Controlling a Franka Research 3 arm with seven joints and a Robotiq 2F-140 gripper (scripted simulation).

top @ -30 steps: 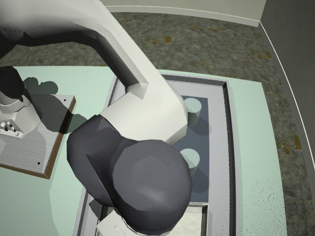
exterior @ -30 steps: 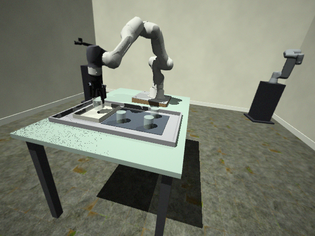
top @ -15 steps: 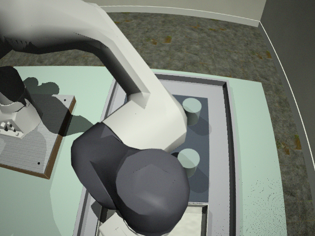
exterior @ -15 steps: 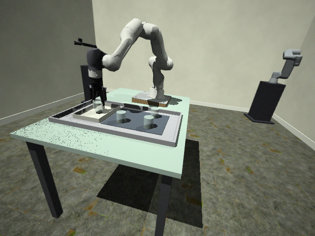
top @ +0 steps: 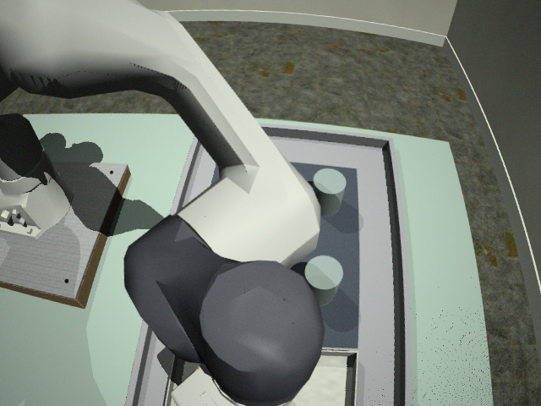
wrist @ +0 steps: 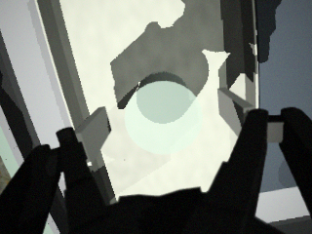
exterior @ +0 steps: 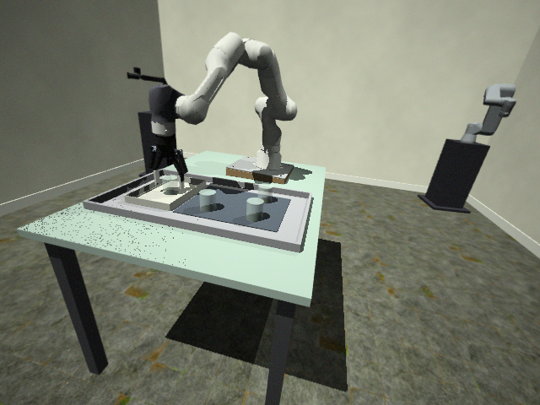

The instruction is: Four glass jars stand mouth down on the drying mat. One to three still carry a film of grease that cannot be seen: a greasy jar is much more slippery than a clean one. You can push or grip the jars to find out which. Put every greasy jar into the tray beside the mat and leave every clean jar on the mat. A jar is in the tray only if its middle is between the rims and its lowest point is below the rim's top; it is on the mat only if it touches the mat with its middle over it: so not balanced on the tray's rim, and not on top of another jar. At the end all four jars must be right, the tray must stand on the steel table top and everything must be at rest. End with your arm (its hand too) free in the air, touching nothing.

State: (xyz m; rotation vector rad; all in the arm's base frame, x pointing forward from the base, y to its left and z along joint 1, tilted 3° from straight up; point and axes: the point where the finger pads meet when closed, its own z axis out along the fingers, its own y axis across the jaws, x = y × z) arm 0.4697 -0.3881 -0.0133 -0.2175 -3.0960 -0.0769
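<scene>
My hand is 4 cm above the tray. Also, from my hand: dark drying mat: 5 cm ahead, 32 cm to the left, 5 cm below.
</scene>
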